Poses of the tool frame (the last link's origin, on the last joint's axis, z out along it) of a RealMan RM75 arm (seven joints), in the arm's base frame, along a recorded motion.
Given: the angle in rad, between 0 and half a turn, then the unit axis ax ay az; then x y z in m.
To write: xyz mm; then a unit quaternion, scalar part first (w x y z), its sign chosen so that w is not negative. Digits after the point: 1 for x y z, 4 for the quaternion.
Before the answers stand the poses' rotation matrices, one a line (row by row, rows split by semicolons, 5 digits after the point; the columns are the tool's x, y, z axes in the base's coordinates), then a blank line. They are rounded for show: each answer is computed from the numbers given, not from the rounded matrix.
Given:
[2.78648, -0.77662, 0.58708, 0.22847, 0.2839, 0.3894, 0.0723]
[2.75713, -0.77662, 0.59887, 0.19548, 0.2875, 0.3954, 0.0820]
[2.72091, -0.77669, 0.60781, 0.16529, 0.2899, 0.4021, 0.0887]
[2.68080, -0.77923, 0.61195, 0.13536, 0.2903, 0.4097, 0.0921]
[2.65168, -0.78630, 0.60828, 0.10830, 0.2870, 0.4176, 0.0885]
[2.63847, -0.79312, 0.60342, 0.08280, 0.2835, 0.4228, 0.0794]
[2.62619, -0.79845, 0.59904, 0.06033, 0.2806, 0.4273, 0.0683]
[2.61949, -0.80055, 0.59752, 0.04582, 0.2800, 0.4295, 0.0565]
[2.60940, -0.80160, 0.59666, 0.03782, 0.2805, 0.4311, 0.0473]
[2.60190, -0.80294, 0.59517, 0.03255, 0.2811, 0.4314, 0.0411]
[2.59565, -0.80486, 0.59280, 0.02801, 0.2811, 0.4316, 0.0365]
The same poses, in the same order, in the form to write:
0.23104 -0.96287 -0.13967; -0.80399 -0.26979 0.52992; -0.54792 -0.01014 -0.83647
0.23525 -0.96956 -0.06793; -0.82292 -0.23589 0.51687; -0.51716 -0.06569 -0.85336
0.24109 -0.97050 0.00265; -0.83550 -0.20616 0.50936; -0.49378 -0.12502 -0.86055
0.25536 -0.96415 0.07216; -0.84377 -0.18580 0.50352; -0.47206 -0.18946 -0.86097
0.28144 -0.95128 0.12593; -0.84936 -0.18589 0.49400; -0.44652 -0.24599 -0.86030
0.30403 -0.93778 0.16774; -0.85793 -0.19298 0.47615; -0.41415 -0.28868 -0.86322
0.32212 -0.92420 0.20517; -0.86473 -0.19902 0.46113; -0.38534 -0.32596 -0.86329
0.32959 -0.91580 0.22951; -0.87010 -0.20029 0.45034; -0.36646 -0.34813 -0.86285
0.33456 -0.90961 0.24632; -0.87123 -0.19892 0.44876; -0.35920 -0.36474 -0.85903
0.33992 -0.90458 0.25728; -0.87112 -0.19976 0.44860; -0.35440 -0.37662 -0.85590
0.34680 -0.89943 0.26599; -0.87035 -0.20289 0.44870; -0.34961 -0.38711 -0.85318

[283.9, 389.4, 72.3, 0.1766, -0.7644, 0.5779, 0.2249]
[287.5, 395.4, 82.0, 0.1910, -0.7623, 0.5878, 0.1919]
[289.9, 402.1, 88.7, 0.2088, -0.7596, 0.5944, 0.1616]
[290.3, 409.7, 92.1, 0.2284, -0.7586, 0.5958, 0.1318]
[287.0, 417.6, 88.5, 0.2425, -0.7628, 0.5901, 0.1051]
[283.5, 422.8, 79.4, 0.2489, -0.7682, 0.5844, 0.0802]
[280.6, 427.3, 68.3, 0.2549, -0.7721, 0.5793, 0.0583]
[280.0, 429.5, 56.5, 0.2581, -0.7734, 0.5773, 0.0443]
[280.5, 431.1, 47.3, 0.2630, -0.7734, 0.5757, 0.0365]
[281.1, 431.4, 41.1, 0.2666, -0.7739, 0.5736, 0.0314]
[281.1, 431.6, 36.5, 0.2696, -0.7751, 0.5709, 0.0270]

